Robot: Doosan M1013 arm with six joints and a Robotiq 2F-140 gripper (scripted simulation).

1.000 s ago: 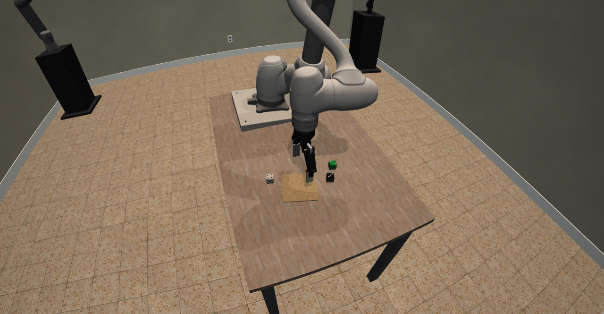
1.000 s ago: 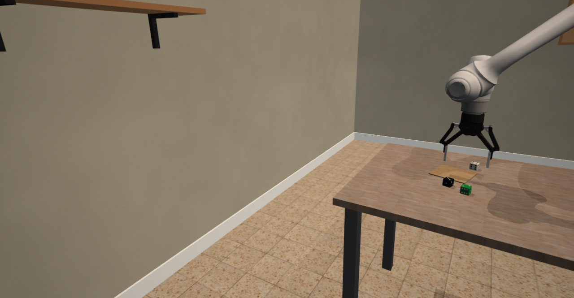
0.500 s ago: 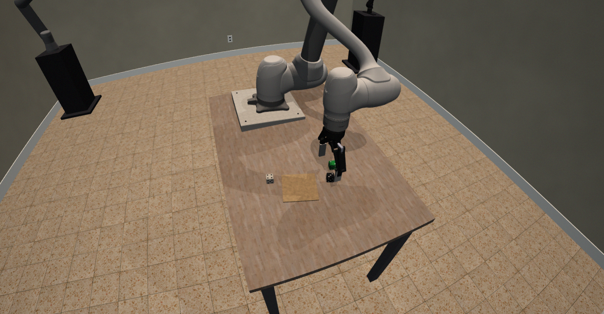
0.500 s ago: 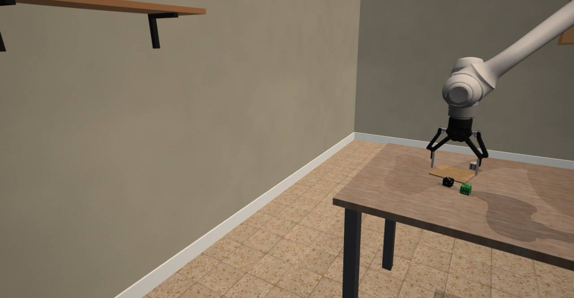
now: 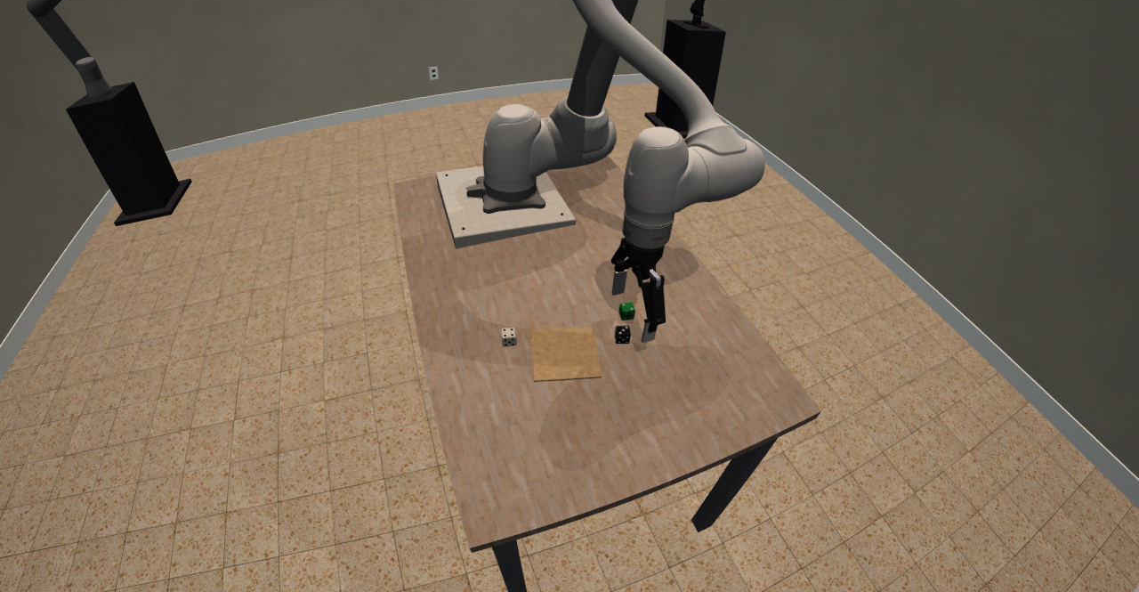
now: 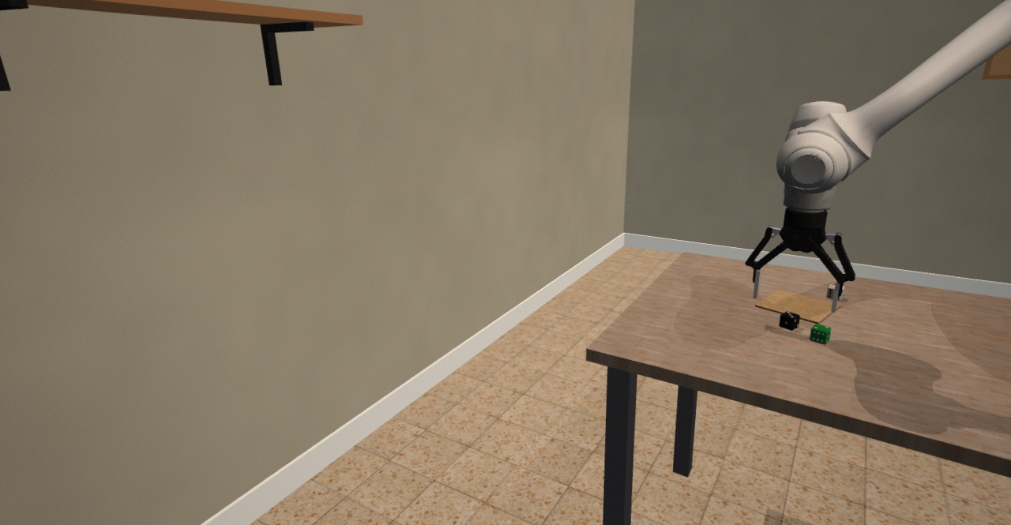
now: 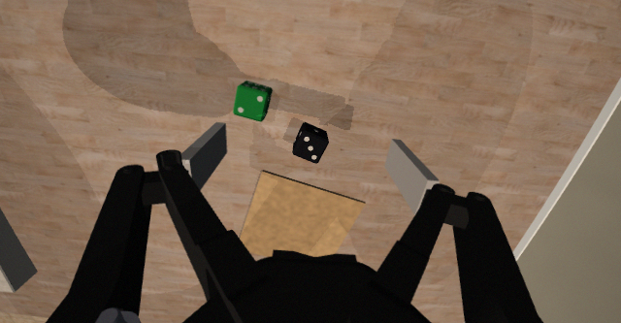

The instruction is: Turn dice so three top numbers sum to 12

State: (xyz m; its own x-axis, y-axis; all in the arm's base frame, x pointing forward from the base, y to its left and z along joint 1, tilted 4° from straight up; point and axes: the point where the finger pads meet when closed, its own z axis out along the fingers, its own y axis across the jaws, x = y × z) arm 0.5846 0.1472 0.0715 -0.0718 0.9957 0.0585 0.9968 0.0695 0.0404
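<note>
My gripper is now 6 cm past the green die, 2 cm to the right of it and 6 cm above it. From my hand the other things lie so: white die (5 cm behind, 26 cm to the right, 6 cm below); black die (1 cm ahead, 2 cm to the right, 6 cm below); tan mat (1 cm ahead, 15 cm to the right, 7 cm below).
</note>
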